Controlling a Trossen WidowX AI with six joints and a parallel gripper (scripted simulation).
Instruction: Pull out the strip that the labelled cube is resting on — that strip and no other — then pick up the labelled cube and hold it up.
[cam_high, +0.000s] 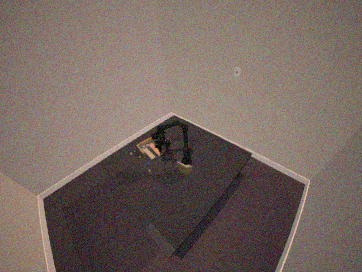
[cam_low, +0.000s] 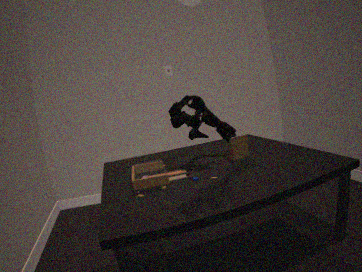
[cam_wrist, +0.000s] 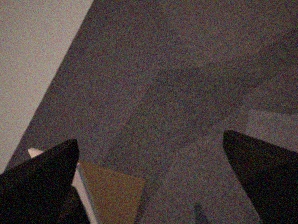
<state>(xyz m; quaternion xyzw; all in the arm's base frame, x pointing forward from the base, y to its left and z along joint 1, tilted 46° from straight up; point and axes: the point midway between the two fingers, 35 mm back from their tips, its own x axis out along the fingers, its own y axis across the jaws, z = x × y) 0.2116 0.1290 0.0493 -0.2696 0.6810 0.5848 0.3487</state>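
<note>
Right now my gripper tip is 190 mm short of the blue piece, 110 mm to the right of it and 200 mm above it.
</note>
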